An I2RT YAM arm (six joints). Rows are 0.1 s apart.
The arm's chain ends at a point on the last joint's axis. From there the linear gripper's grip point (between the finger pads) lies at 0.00 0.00 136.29 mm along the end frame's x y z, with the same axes.
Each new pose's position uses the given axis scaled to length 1; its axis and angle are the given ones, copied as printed.
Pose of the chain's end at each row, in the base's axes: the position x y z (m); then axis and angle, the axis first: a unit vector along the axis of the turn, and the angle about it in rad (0 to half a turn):
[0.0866 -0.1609 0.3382 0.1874 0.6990 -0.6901 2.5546]
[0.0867 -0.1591 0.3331 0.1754 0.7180 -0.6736 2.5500]
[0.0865 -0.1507 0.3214 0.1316 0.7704 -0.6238 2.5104]
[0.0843 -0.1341 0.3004 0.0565 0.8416 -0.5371 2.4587]
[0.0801 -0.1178 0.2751 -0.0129 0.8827 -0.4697 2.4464]
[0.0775 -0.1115 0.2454 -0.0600 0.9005 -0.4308 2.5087]
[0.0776 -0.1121 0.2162 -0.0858 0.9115 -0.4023 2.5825]
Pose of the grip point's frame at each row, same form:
[0.1071 -0.2955 0.3437 0.1874 0.6990 -0.6901 2.5546]
[0.1118 -0.2931 0.3331 0.1754 0.7180 -0.6736 2.5500]
[0.1282 -0.2797 0.3072 0.1316 0.7704 -0.6238 2.5104]
[0.1493 -0.2484 0.2645 0.0565 0.8416 -0.5371 2.4587]
[0.1586 -0.2166 0.2236 -0.0129 0.8827 -0.4697 2.4464]
[0.1565 -0.2022 0.1812 -0.0600 0.9005 -0.4308 2.5087]
[0.1522 -0.1982 0.1414 -0.0858 0.9115 -0.4023 2.5825]

